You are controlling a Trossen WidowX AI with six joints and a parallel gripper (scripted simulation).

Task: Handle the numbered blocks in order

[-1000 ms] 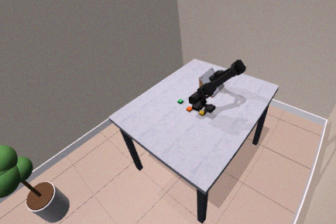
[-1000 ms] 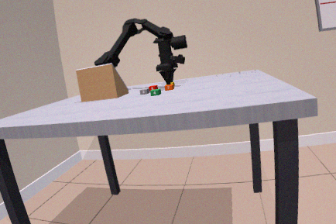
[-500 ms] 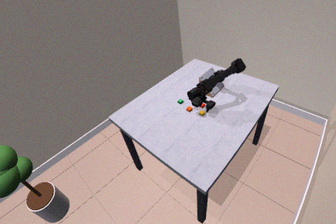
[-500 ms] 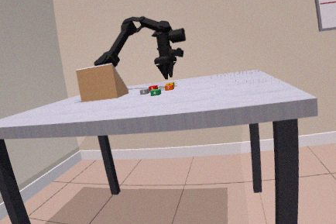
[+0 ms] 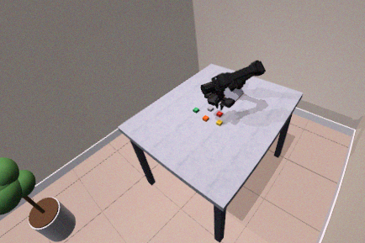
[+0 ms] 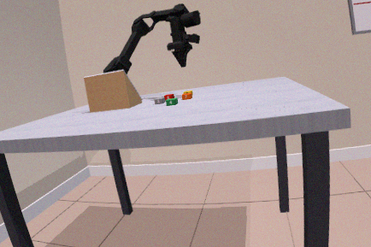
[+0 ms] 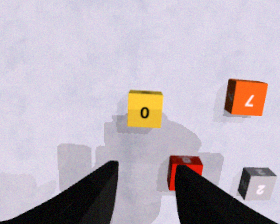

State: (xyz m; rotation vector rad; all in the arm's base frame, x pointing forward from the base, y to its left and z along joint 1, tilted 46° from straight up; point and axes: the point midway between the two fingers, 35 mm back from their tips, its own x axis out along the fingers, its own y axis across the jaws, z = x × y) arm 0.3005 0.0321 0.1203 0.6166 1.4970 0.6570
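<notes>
Now: the grey block 80 mm behind my gripper tip, 140 mm to the right of it and 110 mm below it. Round my gripper tip: orange block (20 mm ahead, 100 mm to the right, 110 mm below); then red block (70 mm behind, 50 mm to the right, 110 mm below); then yellow block (110 mm below).
</notes>
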